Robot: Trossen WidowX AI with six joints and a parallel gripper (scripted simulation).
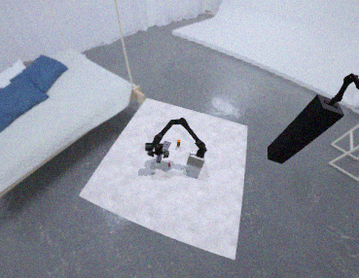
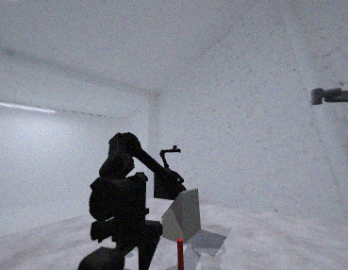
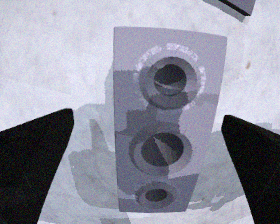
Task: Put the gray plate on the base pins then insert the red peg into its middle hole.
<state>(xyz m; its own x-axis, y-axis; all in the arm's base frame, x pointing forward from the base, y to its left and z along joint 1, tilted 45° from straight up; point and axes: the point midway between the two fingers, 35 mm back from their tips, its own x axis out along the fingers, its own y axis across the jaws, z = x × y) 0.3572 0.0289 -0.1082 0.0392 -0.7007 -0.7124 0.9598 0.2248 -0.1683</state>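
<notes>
Now: gripper tip 20 mm below the gray plate. Round my gripper tip: red peg (120 mm behind, 40 mm to the left, 20 mm above); then orange block (120 mm behind, 210 mm to the right, 20 mm above); then base (10 mm behind, 140 mm to the right, 10 mm below).
</notes>
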